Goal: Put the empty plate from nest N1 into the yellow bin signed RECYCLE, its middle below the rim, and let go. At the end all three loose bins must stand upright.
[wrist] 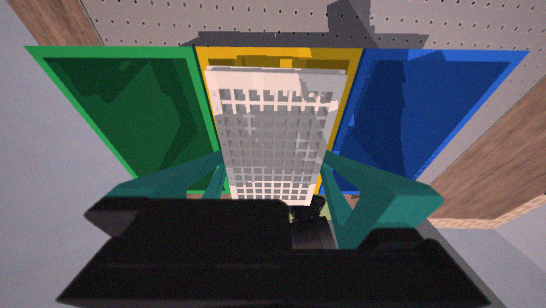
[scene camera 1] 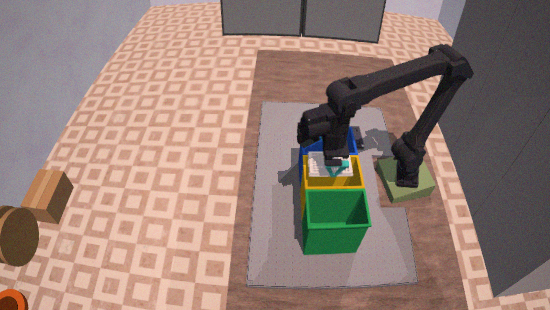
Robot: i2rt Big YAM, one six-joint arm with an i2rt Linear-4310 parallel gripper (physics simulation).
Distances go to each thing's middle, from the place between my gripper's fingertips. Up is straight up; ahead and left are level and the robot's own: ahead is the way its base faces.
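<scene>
The green bin (scene camera 1: 335,221) is 40 mm behind my hand, 120 mm to the left of it and 120 mm below it. There is a blue bin (wrist: 405,105) as well, 20 mm ahead of my hand, 140 mm to the right of it and 120 mm below it. The white gridded plate (wrist: 274,124) is 10 mm above my hand. With the yellow bin (scene camera 1: 356,181) as the reference, my hand is 10 mm past it, 10 mm to the left of it and 120 mm above it.
</scene>
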